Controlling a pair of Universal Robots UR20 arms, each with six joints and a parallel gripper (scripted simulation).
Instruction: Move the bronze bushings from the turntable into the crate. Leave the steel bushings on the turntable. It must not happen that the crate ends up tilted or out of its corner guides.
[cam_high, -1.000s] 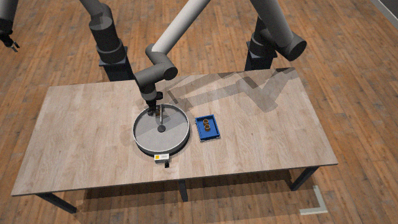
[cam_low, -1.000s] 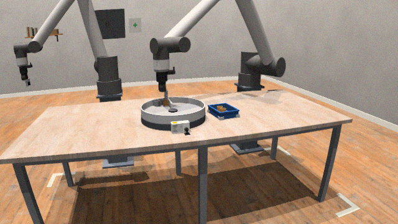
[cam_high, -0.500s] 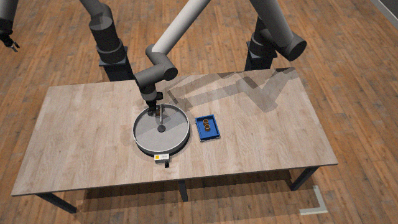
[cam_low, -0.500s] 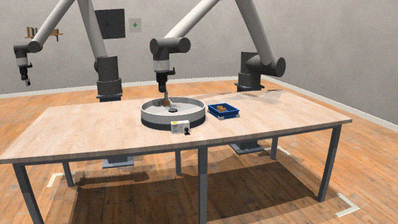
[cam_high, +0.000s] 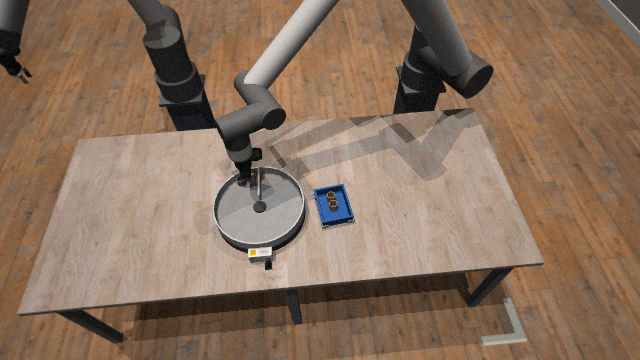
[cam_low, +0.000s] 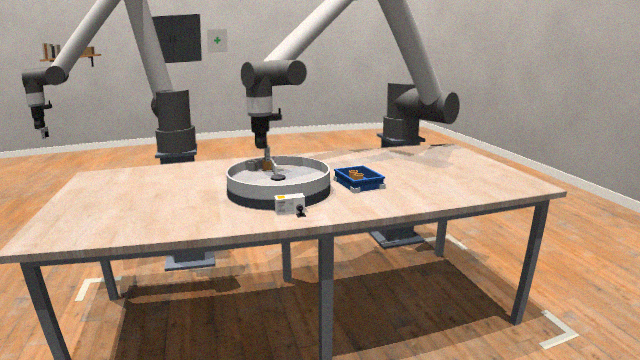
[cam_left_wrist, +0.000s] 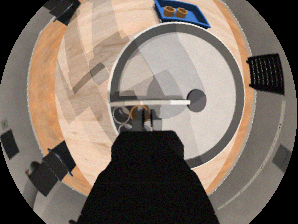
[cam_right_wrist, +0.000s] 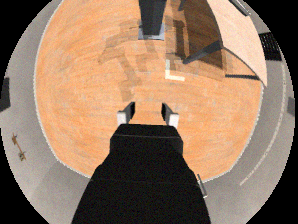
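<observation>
The turntable lies 130 mm ahead of my left hand, 60 mm below it and 30 mm to the left of it. Round my left hand: blue crate (370 mm to the left, 120 mm ahead, 90 mm below).
</observation>
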